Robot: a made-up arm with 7 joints.
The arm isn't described. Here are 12 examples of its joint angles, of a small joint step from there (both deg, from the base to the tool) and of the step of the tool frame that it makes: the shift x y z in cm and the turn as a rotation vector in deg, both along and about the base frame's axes.
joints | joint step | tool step
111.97 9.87 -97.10 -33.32 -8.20 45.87 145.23 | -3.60 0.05 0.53 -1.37 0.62 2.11 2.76 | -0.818 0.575 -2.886 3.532 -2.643 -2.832
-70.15 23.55 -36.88 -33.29 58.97 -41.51 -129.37 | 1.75 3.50 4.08 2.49 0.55 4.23 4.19 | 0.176 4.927 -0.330 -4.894 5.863 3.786
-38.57 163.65 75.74 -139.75 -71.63 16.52 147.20 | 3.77 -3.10 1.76 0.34 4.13 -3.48 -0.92 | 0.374 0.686 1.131 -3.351 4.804 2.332
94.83 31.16 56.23 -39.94 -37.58 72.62 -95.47 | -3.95 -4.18 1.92 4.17 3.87 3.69 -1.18 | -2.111 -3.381 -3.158 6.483 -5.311 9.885
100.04 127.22 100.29 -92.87 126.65 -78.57 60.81 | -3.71 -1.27 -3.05 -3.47 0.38 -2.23 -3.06 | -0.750 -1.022 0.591 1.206 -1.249 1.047
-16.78 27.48 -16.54 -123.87 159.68 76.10 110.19 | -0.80 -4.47 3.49 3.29 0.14 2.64 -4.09 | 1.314 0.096 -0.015 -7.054 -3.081 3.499
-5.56 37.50 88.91 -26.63 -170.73 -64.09 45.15 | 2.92 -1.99 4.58 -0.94 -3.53 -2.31 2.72 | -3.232 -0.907 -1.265 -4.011 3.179 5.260
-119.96 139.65 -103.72 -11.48 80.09 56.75 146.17 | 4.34 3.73 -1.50 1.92 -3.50 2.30 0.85 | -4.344 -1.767 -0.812 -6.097 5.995 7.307
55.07 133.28 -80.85 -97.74 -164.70 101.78 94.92 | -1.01 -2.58 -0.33 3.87 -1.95 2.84 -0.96 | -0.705 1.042 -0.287 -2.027 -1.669 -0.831
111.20 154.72 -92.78 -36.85 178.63 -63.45 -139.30 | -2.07 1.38 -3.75 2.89 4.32 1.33 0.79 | 2.792 -1.263 0.483 -0.086 -2.471 -4.397
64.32 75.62 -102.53 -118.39 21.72 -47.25 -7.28 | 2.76 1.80 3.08 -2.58 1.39 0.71 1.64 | 0.870 0.045 0.496 1.682 2.737 2.097
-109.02 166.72 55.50 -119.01 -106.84 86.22 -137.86 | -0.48 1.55 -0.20 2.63 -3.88 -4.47 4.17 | -0.932 -0.304 -0.373 -6.731 -3.278 1.527
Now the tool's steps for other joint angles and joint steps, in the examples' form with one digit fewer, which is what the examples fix.
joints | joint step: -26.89 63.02 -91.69 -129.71 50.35 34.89 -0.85 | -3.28 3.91 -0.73 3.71 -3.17 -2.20 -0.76
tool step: 2.09 2.59 -0.35 4.91 -7.39 0.55
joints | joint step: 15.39 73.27 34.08 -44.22 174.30 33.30 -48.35 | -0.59 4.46 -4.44 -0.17 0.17 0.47 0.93
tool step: 1.67 -0.07 2.48 2.90 3.51 -3.11
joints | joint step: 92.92 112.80 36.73 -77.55 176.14 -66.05 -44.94 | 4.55 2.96 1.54 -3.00 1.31 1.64 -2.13
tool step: 0.67 -1.65 -2.14 -4.48 6.51 -2.63
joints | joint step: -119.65 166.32 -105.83 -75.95 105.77 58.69 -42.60 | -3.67 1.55 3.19 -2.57 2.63 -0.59 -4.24
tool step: 0.34 -0.57 0.38 4.95 -6.48 -4.27
